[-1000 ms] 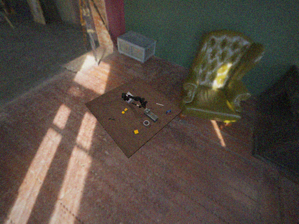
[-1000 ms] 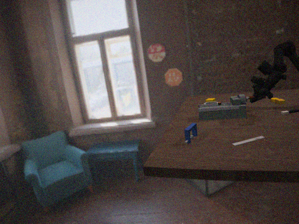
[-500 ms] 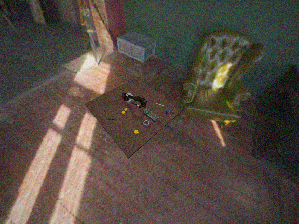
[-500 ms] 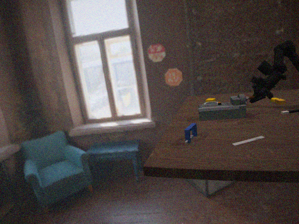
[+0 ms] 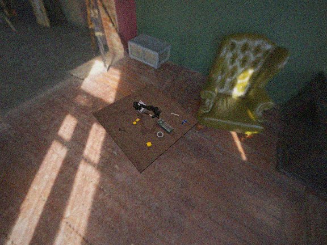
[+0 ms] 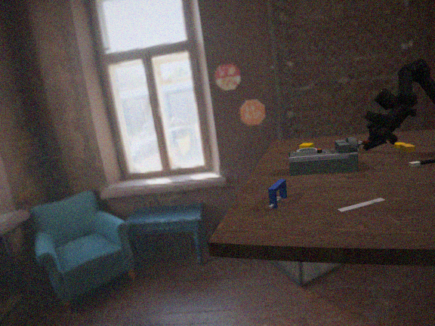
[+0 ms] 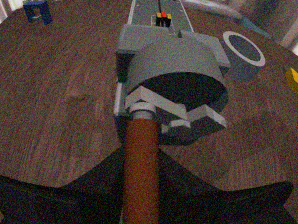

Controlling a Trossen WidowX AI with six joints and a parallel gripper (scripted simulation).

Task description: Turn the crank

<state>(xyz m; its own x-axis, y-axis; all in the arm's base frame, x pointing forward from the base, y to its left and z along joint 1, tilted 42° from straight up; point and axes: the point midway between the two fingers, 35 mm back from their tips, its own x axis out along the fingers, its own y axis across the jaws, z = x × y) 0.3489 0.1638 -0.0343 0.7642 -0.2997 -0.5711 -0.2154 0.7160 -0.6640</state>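
My gripper tip is now 20 mm past the crank handle and 30 mm below it. From my gripper tip the other things lie so: blue u-shaped piece 260 mm ahead, 350 mm to the left, 50 mm below; white strip 20 mm ahead, 340 mm to the left, 80 mm below; red pointer 170 mm ahead, 10 mm to the left.
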